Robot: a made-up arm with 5 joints.
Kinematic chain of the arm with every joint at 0, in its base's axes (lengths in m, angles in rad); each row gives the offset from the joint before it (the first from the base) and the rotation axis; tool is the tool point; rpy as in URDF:
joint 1: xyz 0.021 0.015 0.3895 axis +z
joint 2: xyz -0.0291 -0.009 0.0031 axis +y
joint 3: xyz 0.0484 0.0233 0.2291 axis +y
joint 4: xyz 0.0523 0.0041 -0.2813 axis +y
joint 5: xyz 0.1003 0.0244 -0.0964 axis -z
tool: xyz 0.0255 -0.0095 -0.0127 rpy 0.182 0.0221 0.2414
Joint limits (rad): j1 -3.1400..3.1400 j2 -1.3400..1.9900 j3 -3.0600..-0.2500 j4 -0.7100..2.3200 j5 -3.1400..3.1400
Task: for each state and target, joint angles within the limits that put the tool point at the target. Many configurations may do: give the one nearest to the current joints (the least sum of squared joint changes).
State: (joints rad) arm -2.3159 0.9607 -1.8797 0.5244 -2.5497
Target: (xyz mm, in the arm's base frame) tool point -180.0 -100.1 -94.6
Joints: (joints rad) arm -2.9028 1.6454 -1.5692 0.6068 -2.5875
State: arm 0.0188 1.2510 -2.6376 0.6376 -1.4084
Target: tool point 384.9 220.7 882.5
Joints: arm 0.3538 0.7978 -3.0600 0.3196 -1.4420
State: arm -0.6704 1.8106 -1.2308 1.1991 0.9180
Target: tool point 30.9 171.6 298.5
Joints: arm -1.5305 1.7023 -0.4377 1.9711 1.0024
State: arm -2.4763 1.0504 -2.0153 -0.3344 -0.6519
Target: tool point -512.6 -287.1 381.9
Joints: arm -2.7087 1.1424 -2.0762 -0.1680 -0.6404
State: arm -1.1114 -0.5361 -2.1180 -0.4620 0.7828
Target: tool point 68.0 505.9 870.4
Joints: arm -1.6245 -1.0083 -2.5202 0.1148 0.5999
